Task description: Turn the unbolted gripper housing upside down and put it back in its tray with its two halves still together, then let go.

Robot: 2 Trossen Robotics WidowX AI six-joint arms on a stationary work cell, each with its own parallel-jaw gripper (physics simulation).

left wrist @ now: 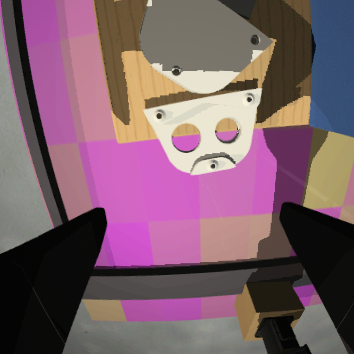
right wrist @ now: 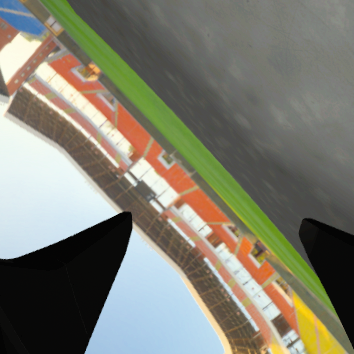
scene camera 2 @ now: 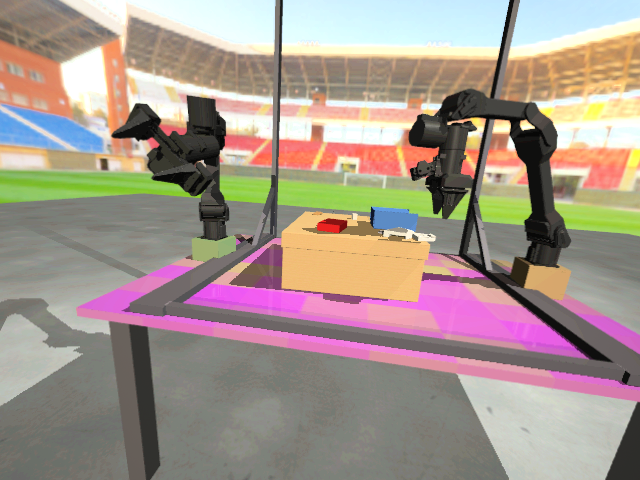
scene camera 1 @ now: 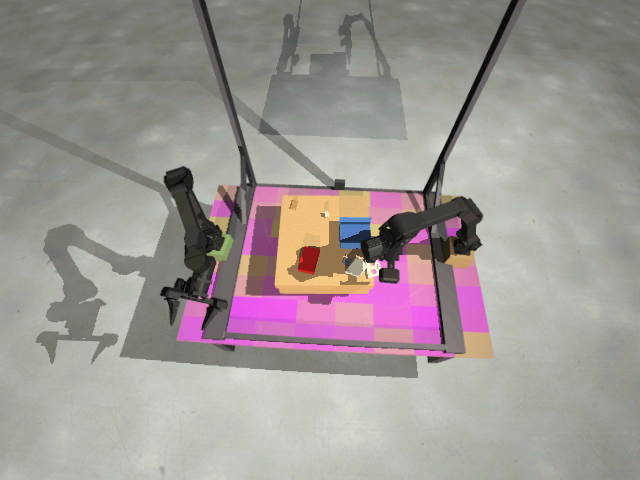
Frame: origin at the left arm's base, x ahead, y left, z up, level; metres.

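Seen in the pictures: left gripper, between the fingertips: [left wrist: 194, 213] [scene camera 2: 440, 216] [scene camera 1: 384, 265]; right gripper, between the fingertips: [right wrist: 217, 223] [scene camera 2: 132, 156] [scene camera 1: 187, 328]; left arm's base, origin of its link: [left wrist: 273, 325] [scene camera 2: 541, 263] [scene camera 1: 461, 247]; right arm's base, origin of its link: [scene camera 2: 214, 237] [scene camera 1: 215, 243].
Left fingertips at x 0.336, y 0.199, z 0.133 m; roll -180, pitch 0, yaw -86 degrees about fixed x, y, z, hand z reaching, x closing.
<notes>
Pixels of each thing's top centre, then the offset from my left fingertips to it.
- smooth plate with small screw holes, centre of its top: [left wrist: 194, 37] [scene camera 2: 400, 229] [scene camera 1: 357, 267] dz -0.043, dx +0.088, dy +0.003 m
- blue open container, centre of its top: [scene camera 2: 393, 209] [scene camera 1: 356, 229] dz -0.009, dx +0.113, dy -0.133 m
- wooden box, centre of its top: [scene camera 2: 352, 223] [scene camera 1: 324, 236] dz -0.062, dx +0.230, dy -0.113 m
- red block, centre of its top: [scene camera 2: 333, 221] [scene camera 1: 308, 258] dz -0.042, dx +0.269, dy +0.001 m
- small white part, centre of its top: [scene camera 2: 354, 213] [scene camera 1: 326, 213] dz -0.042, dx +0.238, dy -0.210 m
- small brown part, centre of its top: [scene camera 2: 318, 212] [scene camera 1: 294, 204] dz -0.055, dx +0.378, dy -0.239 m
Two pale housing pieces lie apart on the wooden box's top. One, a smooth plate with small screw holes [scene camera 1: 354, 266] [scene camera 2: 398, 233] [left wrist: 195, 40], lies flat, mostly in shadow in the left wrist view. The other, with two round holes [left wrist: 210, 112] [scene camera 2: 424, 236], lies beside it and overhangs the box's edge. A blue open container [scene camera 1: 355, 220] [scene camera 2: 390, 219] [left wrist: 332, 50] stands beside them; I cannot tell whether it is the tray. My left gripper [scene camera 2: 440, 214] [left wrist: 194, 213] is open and empty, above and beyond the holed piece. My right gripper [scene camera 1: 188, 326] [scene camera 2: 133, 156] [right wrist: 217, 223] is open and empty, far left.
The wooden box [scene camera 1: 289, 227] [scene camera 2: 351, 268] stands on the pink table. On it are a red block [scene camera 1: 309, 259] [scene camera 2: 332, 225], a small white part [scene camera 1: 324, 213] [scene camera 2: 354, 216] and a small brown part [scene camera 1: 293, 204] [scene camera 2: 316, 212]. Dark frame posts rise at both sides.
</notes>
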